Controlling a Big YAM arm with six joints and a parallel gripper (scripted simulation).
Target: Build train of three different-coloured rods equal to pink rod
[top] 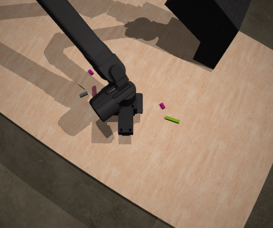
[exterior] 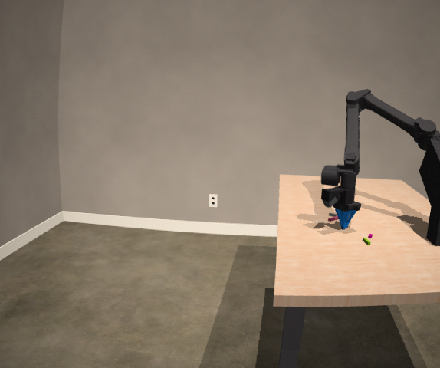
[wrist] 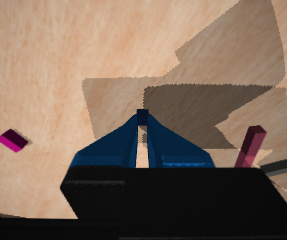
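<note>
Right now the pink rod is 2 cm ahead of my hand, 12 cm to the right of it and 1 cm below it. From my hand the other things lie so: grey rod: 3 cm ahead, 16 cm to the right, 1 cm below; then blue rod: 1 cm below; then lime rod: 7 cm behind, 15 cm to the left, 1 cm below.
</note>
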